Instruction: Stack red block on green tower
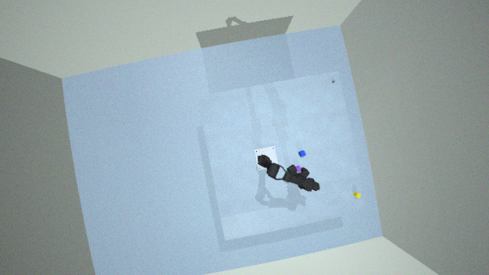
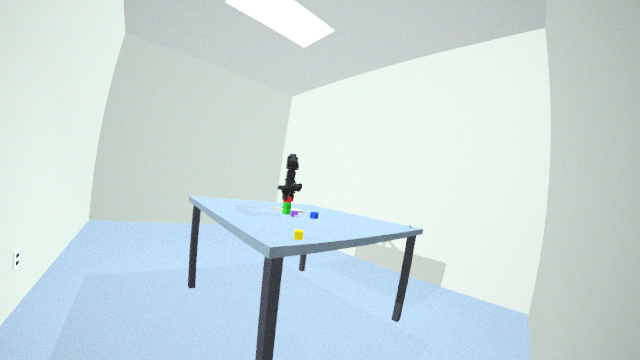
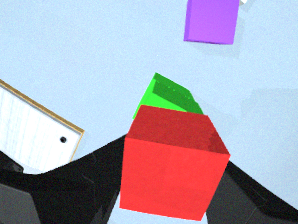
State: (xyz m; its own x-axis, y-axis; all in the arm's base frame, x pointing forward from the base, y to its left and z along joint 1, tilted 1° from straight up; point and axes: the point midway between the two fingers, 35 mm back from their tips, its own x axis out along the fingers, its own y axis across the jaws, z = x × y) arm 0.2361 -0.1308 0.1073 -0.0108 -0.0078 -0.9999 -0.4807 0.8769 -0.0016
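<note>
The red block lies 10 mm above my gripper tip. Round my gripper tip: yellow block (590 mm ahead, 260 mm to the right, 70 mm below); blue block (120 mm ahead, 150 mm to the left, 70 mm below); purple block (80 mm ahead, 20 mm to the left, 70 mm below).
</note>
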